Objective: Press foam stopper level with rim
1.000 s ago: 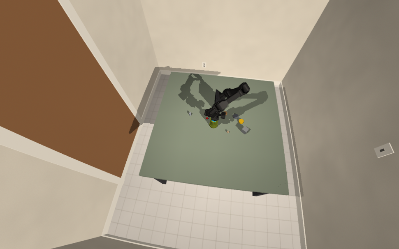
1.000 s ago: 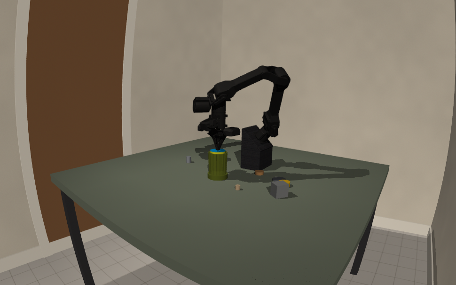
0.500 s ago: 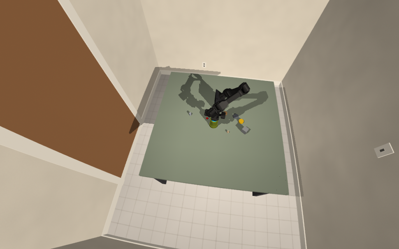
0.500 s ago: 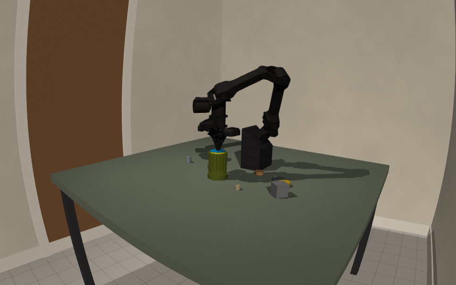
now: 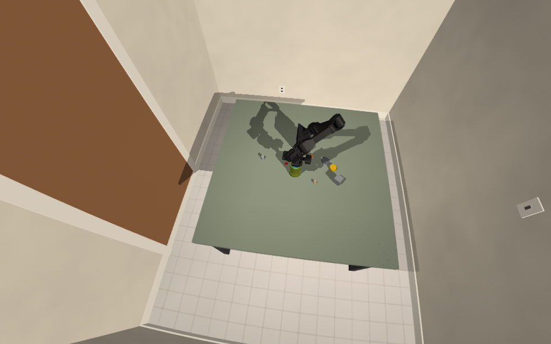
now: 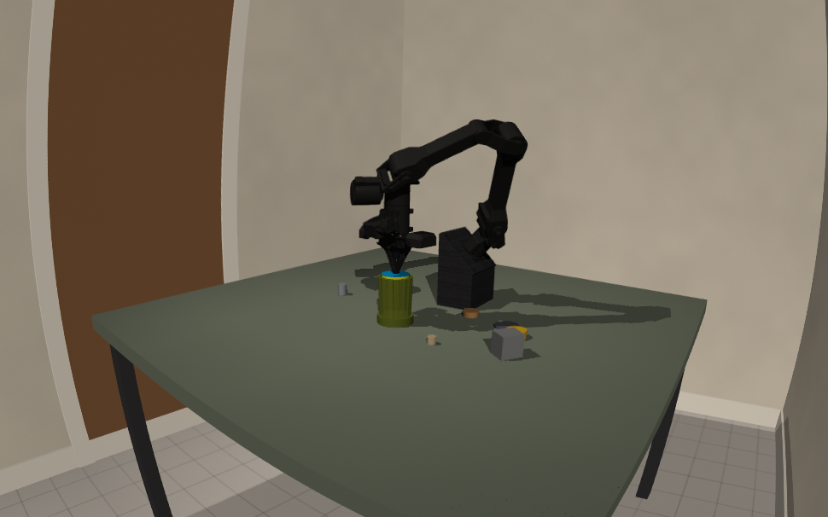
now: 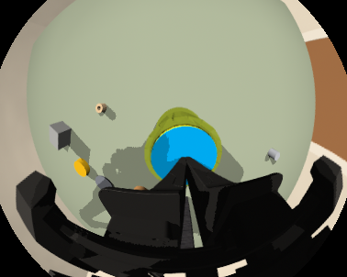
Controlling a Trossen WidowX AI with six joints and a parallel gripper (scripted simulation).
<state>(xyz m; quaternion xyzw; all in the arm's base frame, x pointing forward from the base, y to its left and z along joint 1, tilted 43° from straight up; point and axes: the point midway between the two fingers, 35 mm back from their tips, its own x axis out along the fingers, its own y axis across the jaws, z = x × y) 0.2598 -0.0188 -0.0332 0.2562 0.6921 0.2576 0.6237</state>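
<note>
Now: hand 5 cm above the blue foam stopper. Also, from my hand: brown disc (15 cm behind, 11 cm to the left, 14 cm below); tan peg (6 cm ahead, 15 cm to the left, 14 cm below); red dot (6 cm behind, 7 cm to the right, 15 cm below).
</note>
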